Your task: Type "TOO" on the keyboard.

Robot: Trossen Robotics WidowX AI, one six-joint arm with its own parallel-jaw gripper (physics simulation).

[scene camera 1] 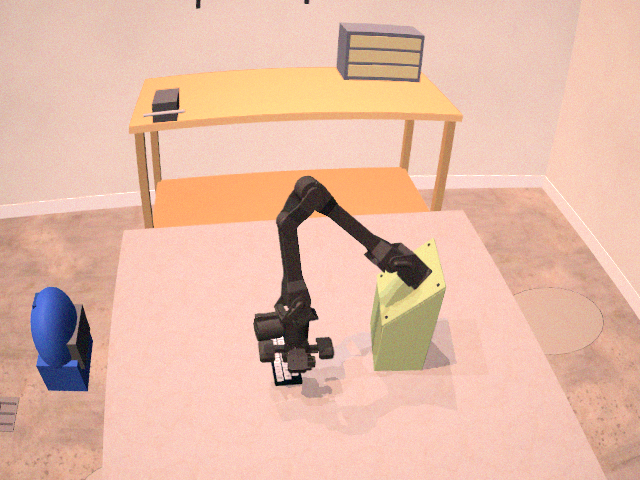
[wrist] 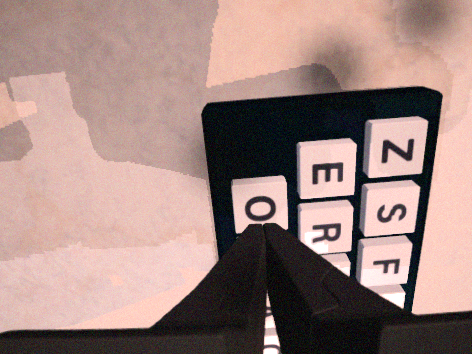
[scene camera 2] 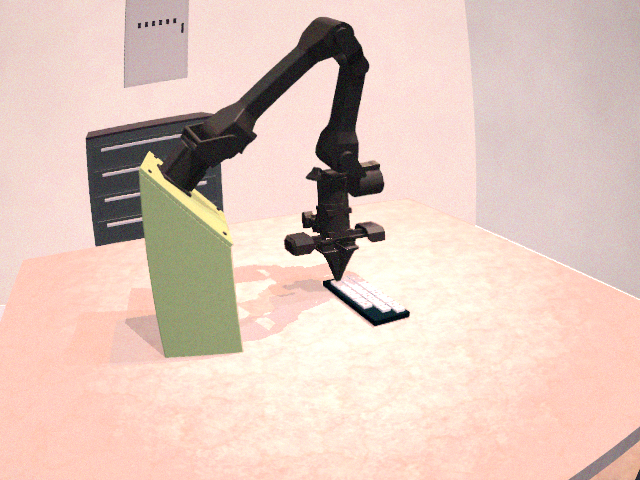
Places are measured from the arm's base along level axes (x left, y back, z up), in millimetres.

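Pixels of known places: gripper, fingertip midpoint: (wrist: 262,236) (scene camera 2: 337,280); arm's base, link origin: (scene camera 1: 418,275) (scene camera 2: 172,180).
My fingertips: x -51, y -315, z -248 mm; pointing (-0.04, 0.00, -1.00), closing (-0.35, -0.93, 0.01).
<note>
For each thing: its top centre in the pictures, then the offset to it from my fingertips.
- keyboard, top centre: (scene camera 2: 364,292) (scene camera 1: 283,351) dx -74, dy +4, dz -5 mm
- O key, top centre: (wrist: 260,208) dx +7, dy -2, dz -5 mm
- E key, top centre: (wrist: 327,172) dx +10, dy -26, dz -5 mm
- R key, top centre: (wrist: 326,232) dx -10, dy -19, dz -5 mm
- Z, top centre: (wrist: 397,150) dx +8, dy -47, dz -5 mm
- S, top centre: (wrist: 391,212) dx -12, dy -40, dz -5 mm
- F, top centre: (wrist: 386,266) dx -31, dy -33, dz -5 mm
The keyboard (scene camera 1: 287,382) (scene camera 2: 379,321) (wrist: 250,125) is a dark board with rows of white keys, lying flat on the table. My gripper (scene camera 2: 338,279) (wrist: 262,236) is shut and empty, pointing down at the keyboard's far end in scene camera 2. In the wrist view its tips overlap the lower edge of the O key (wrist: 260,195); whether they touch it I cannot tell. The E key (wrist: 326,167) and R key (wrist: 326,227) are to the right, and the Z (wrist: 395,147), S (wrist: 390,207) and F (wrist: 384,260) keys are beyond them. The fingers hide several keys; no T is readable.
The arm is mounted on a green slanted pedestal (scene camera 1: 403,338) (scene camera 2: 191,289) beside the keyboard. A wooden desk (scene camera 1: 289,98) with a drawer box (scene camera 1: 385,56) stands behind the table. A blue chair-like object (scene camera 1: 54,325) is left of it. A dark drawer cabinet (scene camera 2: 118,186) stands by the wall.
</note>
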